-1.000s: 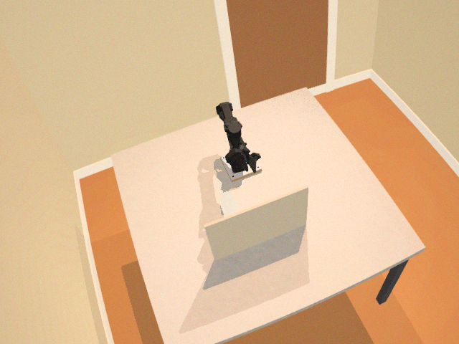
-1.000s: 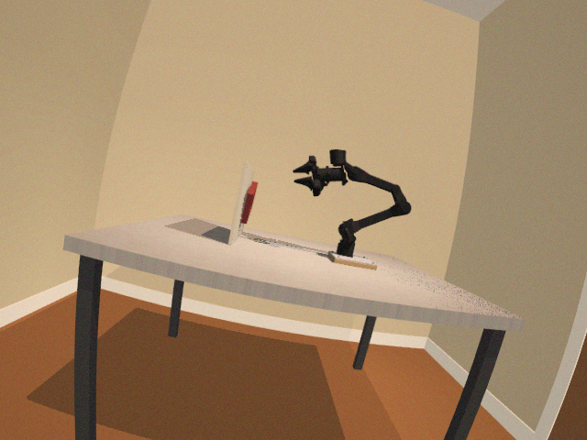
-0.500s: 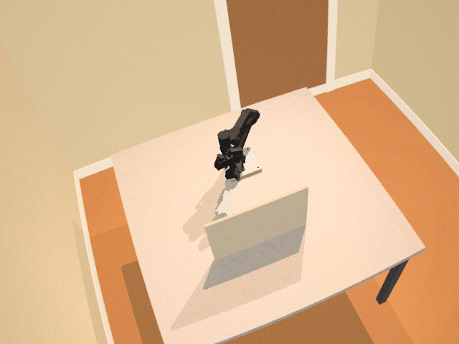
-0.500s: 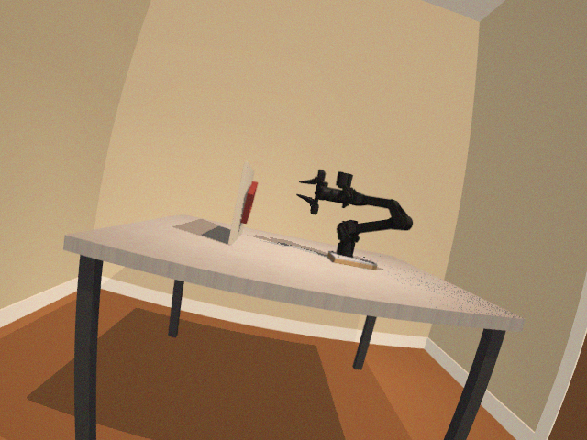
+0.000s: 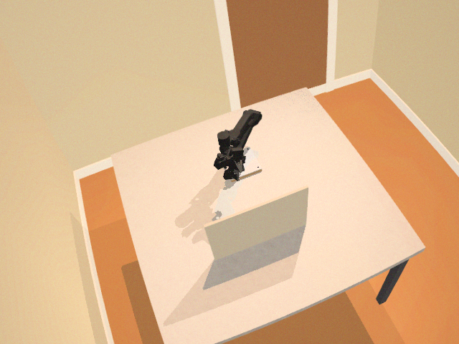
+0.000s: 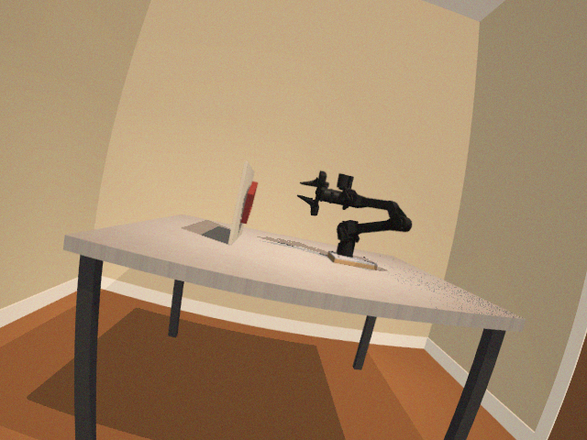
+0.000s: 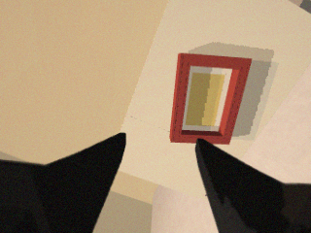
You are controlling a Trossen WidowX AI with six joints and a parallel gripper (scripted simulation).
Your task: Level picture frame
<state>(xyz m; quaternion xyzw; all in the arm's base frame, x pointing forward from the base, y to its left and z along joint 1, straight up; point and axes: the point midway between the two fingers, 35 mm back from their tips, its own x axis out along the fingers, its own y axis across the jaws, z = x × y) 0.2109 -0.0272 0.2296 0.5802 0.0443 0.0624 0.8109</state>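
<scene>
My gripper tip is now 200 mm short of the red picture frame, 90 mm above it and 10 mm to the right of it. The rest, counted from my gripper tip: wall panel (210 mm ahead, 100 mm below, 30 mm to the left).
</scene>
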